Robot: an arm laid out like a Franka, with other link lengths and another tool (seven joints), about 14 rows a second.
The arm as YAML. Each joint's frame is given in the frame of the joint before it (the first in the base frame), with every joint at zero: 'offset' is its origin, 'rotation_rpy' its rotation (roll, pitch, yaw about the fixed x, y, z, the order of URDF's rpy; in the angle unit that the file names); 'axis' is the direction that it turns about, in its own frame. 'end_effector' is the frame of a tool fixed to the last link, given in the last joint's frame.
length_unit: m
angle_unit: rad
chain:
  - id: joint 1
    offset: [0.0, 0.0, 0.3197]
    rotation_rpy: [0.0, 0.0, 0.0]
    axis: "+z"
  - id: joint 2
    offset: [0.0, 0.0, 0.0]
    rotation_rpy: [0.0, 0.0, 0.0]
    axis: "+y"
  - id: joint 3
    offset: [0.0, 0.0, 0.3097]
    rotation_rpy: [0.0, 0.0, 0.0]
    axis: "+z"
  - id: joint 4
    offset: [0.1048, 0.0, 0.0]
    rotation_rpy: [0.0, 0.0, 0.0]
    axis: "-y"
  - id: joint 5
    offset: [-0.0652, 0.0, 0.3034]
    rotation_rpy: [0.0, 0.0, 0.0]
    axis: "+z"
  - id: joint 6
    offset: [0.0, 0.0, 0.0]
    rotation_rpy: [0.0, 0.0, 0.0]
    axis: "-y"
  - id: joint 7
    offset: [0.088, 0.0, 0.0]
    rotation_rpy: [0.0, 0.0, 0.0]
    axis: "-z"
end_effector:
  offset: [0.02, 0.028, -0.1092]
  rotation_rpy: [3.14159, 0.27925, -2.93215]
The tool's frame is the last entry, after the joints.
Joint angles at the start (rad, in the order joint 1, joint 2, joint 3, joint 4, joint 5, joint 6, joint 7): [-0.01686 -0.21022 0.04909 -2.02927 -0.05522 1.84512 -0.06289]
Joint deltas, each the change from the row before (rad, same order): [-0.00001 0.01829 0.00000 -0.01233 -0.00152 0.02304 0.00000]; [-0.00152 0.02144 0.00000 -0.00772 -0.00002 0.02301 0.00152]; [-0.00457 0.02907 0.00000 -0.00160 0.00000 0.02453 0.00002]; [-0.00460 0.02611 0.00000 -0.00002 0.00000 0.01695 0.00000]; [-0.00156 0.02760 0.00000 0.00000 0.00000 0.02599 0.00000]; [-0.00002 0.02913 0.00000 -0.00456 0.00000 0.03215 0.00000]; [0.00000 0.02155 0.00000 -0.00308 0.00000 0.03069 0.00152]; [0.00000 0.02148 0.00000 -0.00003 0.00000 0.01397 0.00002]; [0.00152 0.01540 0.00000 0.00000 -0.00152 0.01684 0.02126]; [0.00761 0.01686 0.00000 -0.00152 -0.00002 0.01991 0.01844]
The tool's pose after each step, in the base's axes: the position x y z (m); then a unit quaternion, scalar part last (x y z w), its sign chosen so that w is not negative. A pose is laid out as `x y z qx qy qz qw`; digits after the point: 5 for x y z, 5 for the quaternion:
0.46018 0.04125 0.51382 -0.16218 0.97637 -0.01026 0.14246
0.46577 0.04066 0.50318 -0.16131 0.97694 -0.00928 0.13957
0.47353 0.03868 0.49151 -0.15971 0.97762 -0.00818 0.13666
0.47989 0.03656 0.48088 -0.15790 0.97853 -0.00701 0.13224
0.48709 0.03596 0.47031 -0.15775 0.97866 -0.00597 0.13158
0.49402 0.03614 0.45758 -0.15847 0.97863 -0.00469 0.13096
0.49974 0.03634 0.44889 -0.15839 0.97822 -0.00423 0.13409
0.50394 0.03641 0.43960 -0.15867 0.97867 -0.00297 0.13049
0.50815 0.03687 0.43359 -0.14980 0.97990 -0.00447 0.13168
0.51213 0.04059 0.42652 -0.14491 0.98046 -0.00464 0.13294

